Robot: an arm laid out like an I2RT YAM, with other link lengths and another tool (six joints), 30 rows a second.
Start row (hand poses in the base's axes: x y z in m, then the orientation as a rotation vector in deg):
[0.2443 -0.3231 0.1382 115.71 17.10 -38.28]
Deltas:
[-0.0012 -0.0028 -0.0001 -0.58 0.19 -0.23]
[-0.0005 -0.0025 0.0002 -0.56 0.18 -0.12]
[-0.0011 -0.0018 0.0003 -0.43 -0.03 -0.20]
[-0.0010 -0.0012 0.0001 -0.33 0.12 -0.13]
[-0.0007 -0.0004 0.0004 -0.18 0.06 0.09]
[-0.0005 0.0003 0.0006 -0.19 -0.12 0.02]
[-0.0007 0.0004 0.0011 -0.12 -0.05 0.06]
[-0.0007 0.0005 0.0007 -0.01 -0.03 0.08]
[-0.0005 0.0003 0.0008 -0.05 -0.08 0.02]
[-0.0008 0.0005 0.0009 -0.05 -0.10 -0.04]
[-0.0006 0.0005 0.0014 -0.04 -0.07 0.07]
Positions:
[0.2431 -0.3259 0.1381 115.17 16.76 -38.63]
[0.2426 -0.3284 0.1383 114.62 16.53 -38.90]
[0.2415 -0.3302 0.1386 114.27 16.15 -39.00]
[0.2405 -0.3314 0.1387 113.96 15.97 -39.21]
[0.2398 -0.3318 0.1391 113.75 16.02 -39.22]
[0.2393 -0.3315 0.1397 113.60 15.89 -39.09]
[0.2386 -0.3311 0.1408 113.48 15.87 -39.00]
[0.2379 -0.3306 0.1415 113.46 15.93 -38.92]
[0.2374 -0.3303 0.1423 113.43 15.88 -38.83]
[0.2366 -0.3298 0.1432 113.42 15.76 -38.76]
[0.2360 -0.3293 0.1446 113.38 15.77 -38.65]

